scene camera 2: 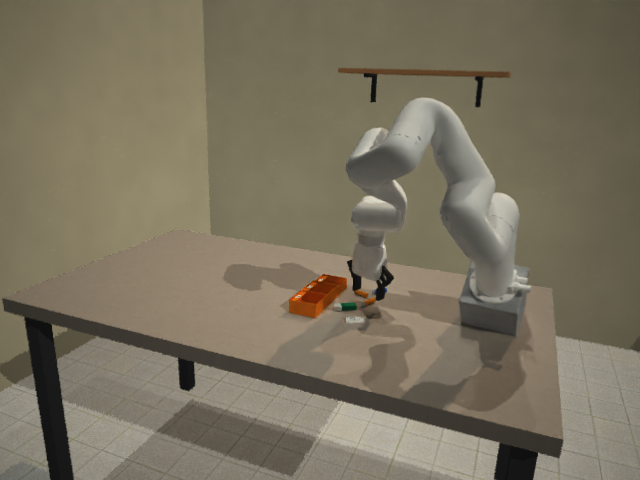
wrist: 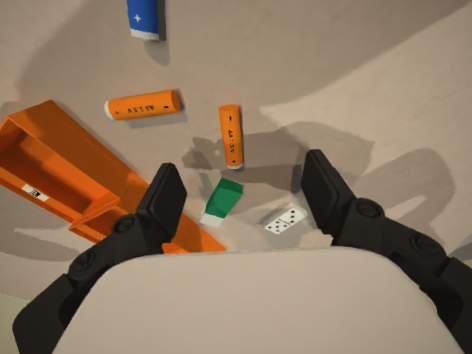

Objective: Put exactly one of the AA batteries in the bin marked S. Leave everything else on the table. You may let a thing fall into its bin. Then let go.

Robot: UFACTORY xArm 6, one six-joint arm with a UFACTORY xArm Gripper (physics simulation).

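Frame: origin at the arm's base, x ahead, y left, z up, level; millimetres.
Seen in the pictures: gripper, fingertip midpoint: (scene camera 2: 368, 294) (wrist: 240, 173); arm's base, origin of the base link: (scene camera 2: 494, 284).
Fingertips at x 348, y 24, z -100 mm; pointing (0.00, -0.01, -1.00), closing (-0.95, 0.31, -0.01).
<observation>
Pixels of each thing's top centre, then the offset from my fingertips to it. "spot": a spot on its surface instead.
- orange bin tray, middle of its top: (wrist: 126, 239) (scene camera 2: 319, 287) dz +2, dx +146, dy +33 mm
- blue battery, surface spot: (wrist: 143, 16) spot: dz -23, dx +11, dy -95 mm
- white eraser, middle of its top: (wrist: 218, 209) (scene camera 2: 345, 304) dz -24, dx +49, dy +54 mm
- white domino, middle of its top: (wrist: 284, 222) (scene camera 2: 354, 318) dz -30, dx -9, dy +114 mm
Two orange AA batteries lie apart on the table. One battery (scene camera 2: 360, 293) (wrist: 142, 105) lies nearer the blue battery; the other battery (scene camera 2: 368, 301) (wrist: 231, 136) lies nearer the green eraser, pointing roughly towards the gripper in the wrist view. My gripper (scene camera 2: 368, 292) (wrist: 240, 173) is open and empty, low over the table near the batteries. In the wrist view both batteries lie beyond the fingertips. The orange bin tray (scene camera 2: 305, 307) (wrist: 87, 145) stands beside them. No S label is legible; the left finger hides part of the tray in the wrist view.
A blue battery (scene camera 2: 380, 290) (wrist: 143, 16) lies beyond the orange ones. A green and white eraser (scene camera 2: 347, 306) (wrist: 223, 198) lies between the tray and the nearer battery. A white domino (scene camera 2: 354, 319) (wrist: 285, 219) lies close to the eraser. A wall shelf (scene camera 2: 423, 72) hangs behind the arm.
</observation>
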